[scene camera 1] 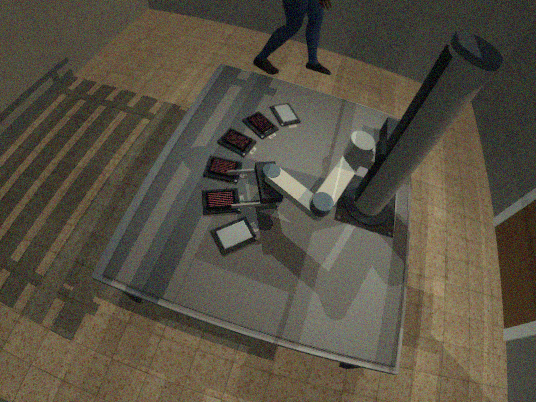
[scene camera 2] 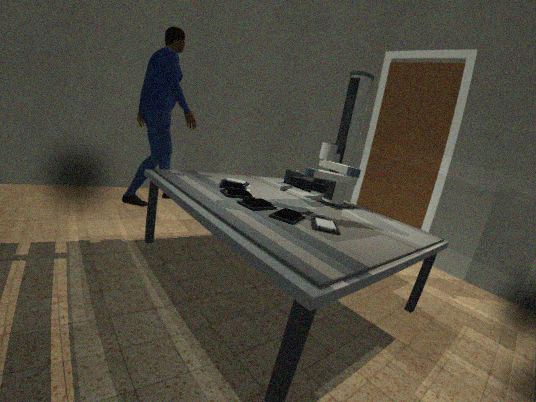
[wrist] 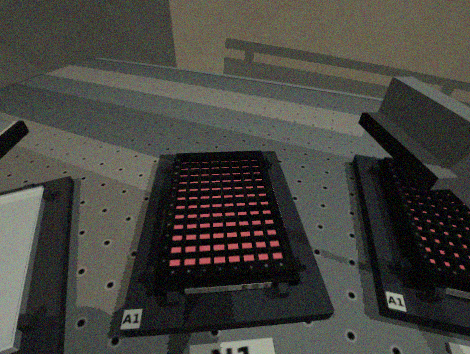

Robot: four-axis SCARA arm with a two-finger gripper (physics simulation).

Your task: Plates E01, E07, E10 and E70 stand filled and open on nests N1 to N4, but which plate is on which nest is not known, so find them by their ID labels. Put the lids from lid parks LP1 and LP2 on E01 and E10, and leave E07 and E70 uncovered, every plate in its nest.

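Places are measured from the arm's base along level axes (x ahead, y left, z up), in metres.
Pixels of known places: gripper, fingertip midpoint: [scene camera 1: 229, 188] [scene camera 2: 297, 193] [wrist: 199, 101]; arm's base, link origin: [scene camera 1: 366, 204] [scene camera 2: 331, 204].
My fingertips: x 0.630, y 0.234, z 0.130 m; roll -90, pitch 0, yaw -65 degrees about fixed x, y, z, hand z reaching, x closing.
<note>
Ahead of a thing's pixels: the offset from my fingertips to its top centre. "spot": to the spot under its first point. Level surfaces: height alone.
An open plate with red wells @(dy +0.006, dx +0.035, dz -0.091 m) [wrist: 225, 220] [scene camera 1: 220, 199] sits in the nest @(spot: dy -0.069, dx -0.012, dz -0.105 m) [wrist: 310, 302] whose partly cut-off label reads N1; its own edge label is too unclear to read. A second red-welled plate @(dy -0.165, dx +0.087, dz -0.091 m) [wrist: 440, 235] [scene camera 1: 223, 166] sits in the nest beside it, partly behind a finger in the wrist view. Two more open plates @(dy -0.353, dx +0.082, dz -0.091 m) [scene camera 1: 237, 141] @(dy -0.517, dx +0.006, dz -0.091 m) [scene camera 1: 260, 124] sit in nests further along the arc. White lids @(dy +0.143, dx -0.076, dz -0.099 m) [scene camera 1: 234, 235] @(dy -0.654, dx -0.100, dz -0.099 m) [scene camera 1: 285, 114] lie on the parks at both ends; one lid @(spot: dy +0.109, dx -0.057, dz -0.099 m) [wrist: 17, 260] shows at left in the wrist view. My gripper [scene camera 1: 231, 188] [wrist: 199, 101] is open and empty, above and across the first two plates.
The arm column [scene camera 1: 415, 130] stands at the right of the table @(dz -0.117 m) [scene camera 1: 345, 280]. A person in blue [scene camera 1: 297, 35] [scene camera 2: 162, 107] is beyond the table's far edge. A brown door [scene camera 2: 420, 140] is in the wall behind the arm.
</note>
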